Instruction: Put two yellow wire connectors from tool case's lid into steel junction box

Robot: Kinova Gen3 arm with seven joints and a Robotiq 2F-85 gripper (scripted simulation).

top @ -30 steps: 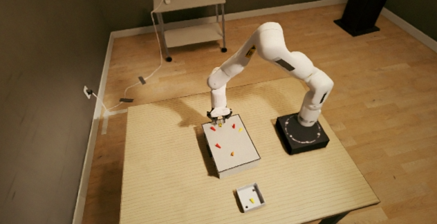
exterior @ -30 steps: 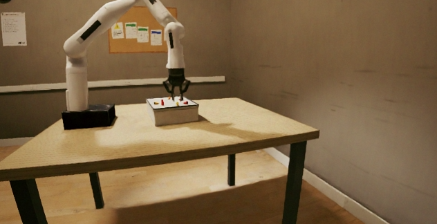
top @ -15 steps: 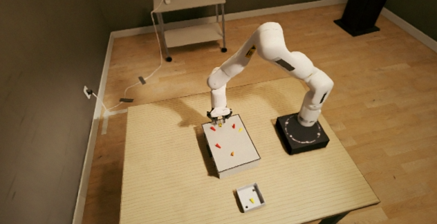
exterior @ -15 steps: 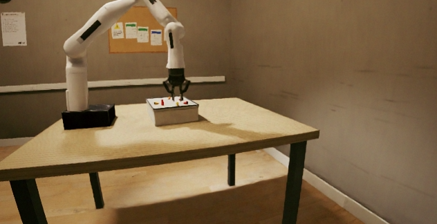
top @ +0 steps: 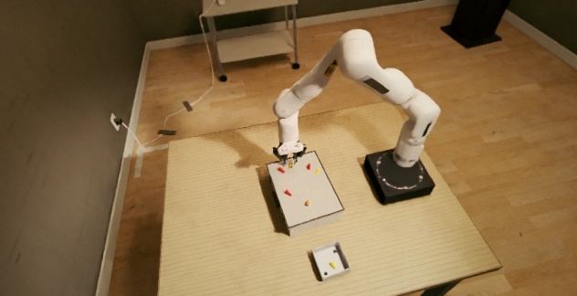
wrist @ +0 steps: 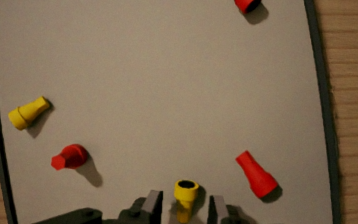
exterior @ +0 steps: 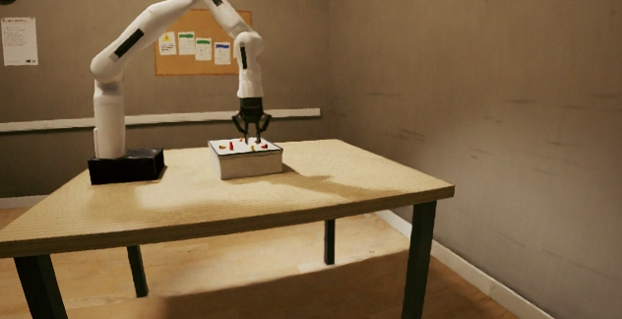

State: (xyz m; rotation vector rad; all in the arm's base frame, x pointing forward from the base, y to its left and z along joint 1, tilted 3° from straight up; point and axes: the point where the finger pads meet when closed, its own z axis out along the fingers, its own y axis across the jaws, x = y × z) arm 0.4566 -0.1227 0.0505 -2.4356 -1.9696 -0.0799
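Right now the orange connector is 190 mm to the left of my hand and 30 mm below it. Round my hand: grey tool case 10 mm behind, 110 mm to the left, 60 mm below.
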